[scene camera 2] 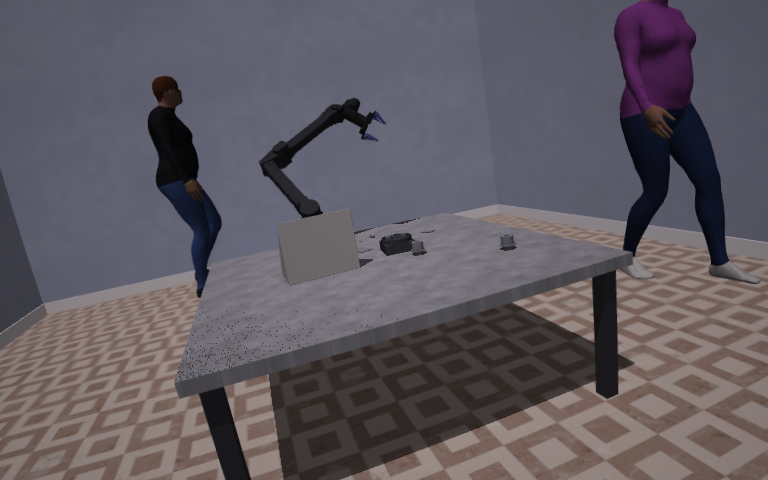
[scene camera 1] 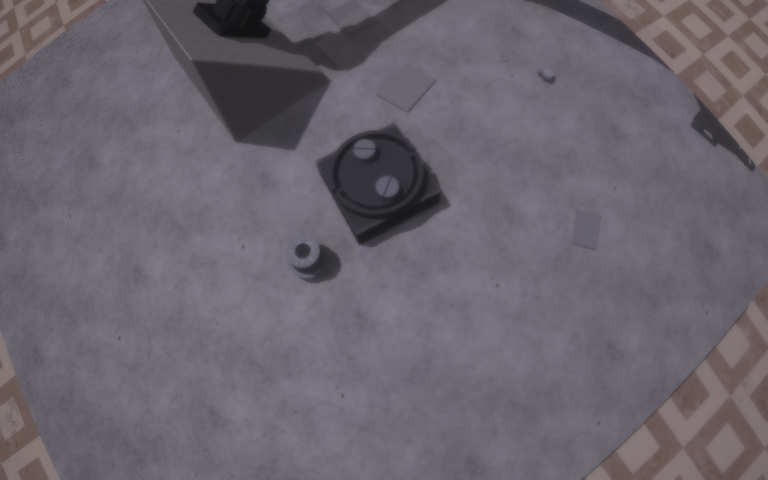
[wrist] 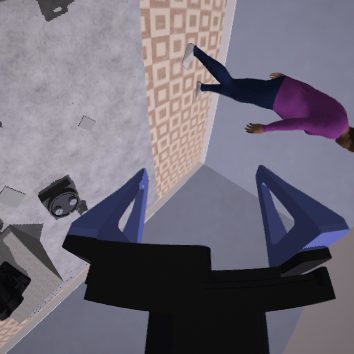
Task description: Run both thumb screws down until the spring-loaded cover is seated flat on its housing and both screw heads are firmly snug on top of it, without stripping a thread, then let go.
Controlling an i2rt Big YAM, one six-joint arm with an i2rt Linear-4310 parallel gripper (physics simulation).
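Pixels of known places: gripper, fingertip midpoint: (scene camera 2: 382,132) (wrist: 201,171); arm's base, origin of the base link: (scene camera 2: 315,241) (scene camera 1: 230,24) (wrist: 11,278).
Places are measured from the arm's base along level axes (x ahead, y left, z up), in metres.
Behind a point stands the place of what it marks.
Observation:
The dark square housing (scene camera 1: 352,219) @[y -0.073, x 0.362, z -0.078 m] (scene camera 2: 394,245) @[y -0.060, x 0.297, z -0.082 m] (wrist: 52,190) @[y 0.056, x 0.348, z -0.097 m] sits on the table. The dark round cover (scene camera 1: 359,174) @[y -0.025, x 0.325, z -0.065 m] (wrist: 65,198) @[y 0.012, x 0.360, z -0.065 m] lies inside its raised ring. Two pale, slotted thumb screw heads show on the cover, one screw (scene camera 1: 364,148) @[y 0.002, x 0.307, z -0.051 m] (wrist: 58,210) @[y 0.007, x 0.311, z -0.051 m] near the rim and another screw (scene camera 1: 387,186) @[y -0.015, x 0.369, z -0.052 m] (wrist: 73,201) @[y -0.018, x 0.371, z -0.053 m] across from it. Both heads cast small shadows on the cover. Whether the cover is flat or the heads touch it cannot be told. My gripper (scene camera 2: 381,131) @[y 0.387, x 0.552, z 0.378 m] (wrist: 201,171) @[y 0.387, x 0.552, z 0.378 m] is open and empty, high above the table and well away from the housing.
A grey wedge-shaped block (scene camera 1: 260,99) @[y -0.043, x 0.126, z -0.057 m] (scene camera 2: 320,249) @[y -0.094, x -0.015, z -0.015 m] (wrist: 37,260) @[y -0.025, x 0.121, z 0.014 m] stands near the arm's base. A ribbed round part (scene camera 1: 306,264) @[y -0.157, x 0.367, z -0.068 m] (scene camera 2: 417,246) @[y -0.167, x 0.339, z -0.082 m] stands beside the housing, and a similar part (scene camera 2: 506,241) @[y -0.415, x 0.558, z -0.084 m] stands farther right. Thin flat plates (scene camera 1: 406,87) @[y 0.146, x 0.243, z -0.115 m] (scene camera 1: 586,229) @[y 0.165, x 0.598, z -0.114 m] lie around. Two people stand beyond the table.

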